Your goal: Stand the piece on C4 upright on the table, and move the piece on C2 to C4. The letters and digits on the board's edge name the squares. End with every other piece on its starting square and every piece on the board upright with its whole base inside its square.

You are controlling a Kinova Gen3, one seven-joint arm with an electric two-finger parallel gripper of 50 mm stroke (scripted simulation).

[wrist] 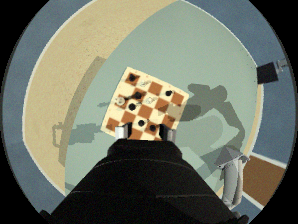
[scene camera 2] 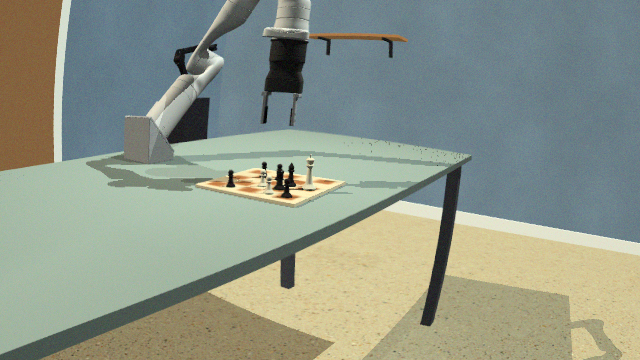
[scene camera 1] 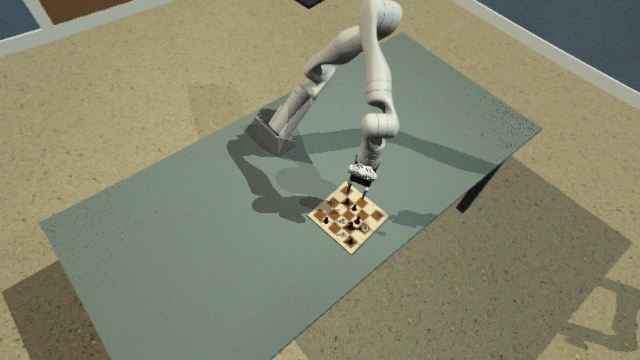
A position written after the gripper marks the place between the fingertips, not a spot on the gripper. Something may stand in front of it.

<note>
In view: the gripper (scene camera 2: 277, 124) and a small chessboard (scene camera 1: 333, 207).
The small chessboard is seen too in the wrist view (wrist: 165, 110) and in scene camera 2 (scene camera 2: 246, 182). The gripper shows as well in the wrist view (wrist: 145, 128).
</note>
